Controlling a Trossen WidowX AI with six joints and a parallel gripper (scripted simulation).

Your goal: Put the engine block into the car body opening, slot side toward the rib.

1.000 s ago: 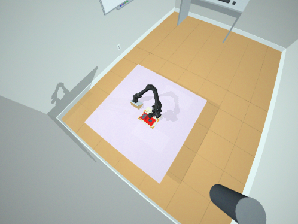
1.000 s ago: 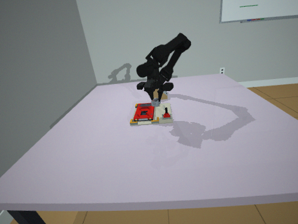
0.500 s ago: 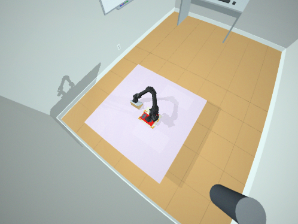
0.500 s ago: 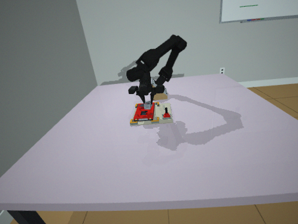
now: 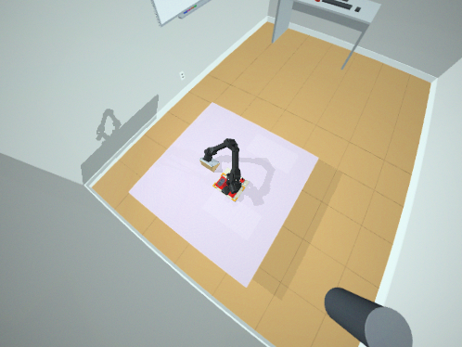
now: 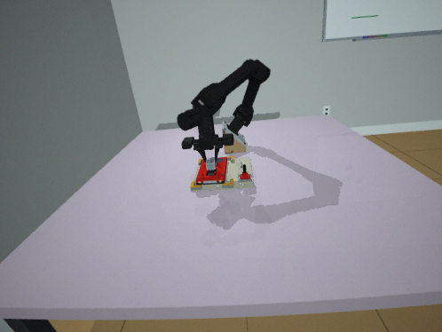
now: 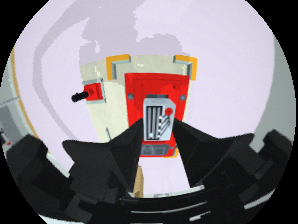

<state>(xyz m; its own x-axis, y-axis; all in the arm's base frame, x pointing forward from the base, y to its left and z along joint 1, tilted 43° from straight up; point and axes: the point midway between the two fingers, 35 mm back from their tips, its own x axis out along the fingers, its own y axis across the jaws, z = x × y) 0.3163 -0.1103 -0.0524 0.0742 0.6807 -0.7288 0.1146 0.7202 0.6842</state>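
The engine block lies 10 mm below my gripper tip. Also, from my gripper tip: cream base plate: 60 mm below, 30 mm to the left, 20 mm behind; black upright stick: 120 mm to the left, 50 mm ahead, 30 mm below.
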